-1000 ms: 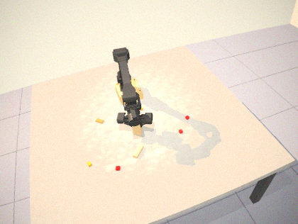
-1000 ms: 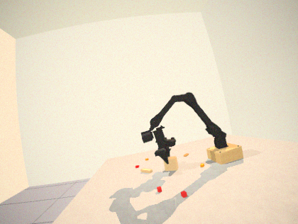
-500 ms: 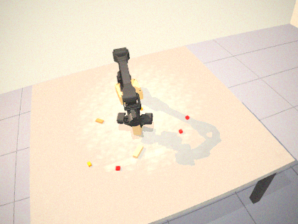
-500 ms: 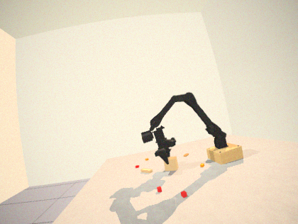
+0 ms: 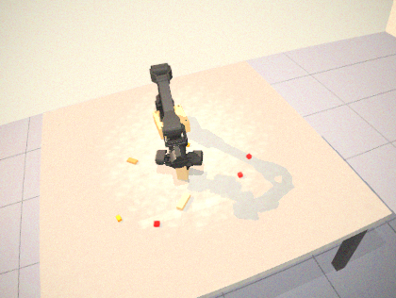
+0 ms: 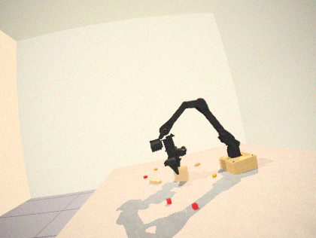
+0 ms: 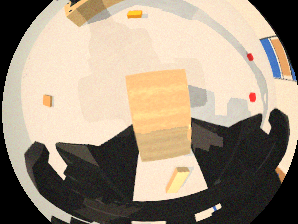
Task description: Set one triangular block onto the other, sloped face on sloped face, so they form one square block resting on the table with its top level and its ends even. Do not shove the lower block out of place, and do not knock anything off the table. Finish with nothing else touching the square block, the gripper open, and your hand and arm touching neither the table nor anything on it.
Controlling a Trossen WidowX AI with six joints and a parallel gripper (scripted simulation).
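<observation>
Now: the tan triangular block 10 mm ahead of my gripper tip and 10 mm above it. The rest, counted from my gripper tip: flat tan bar (140 mm ahead, 30 mm below, 20 mm to the right).
</observation>
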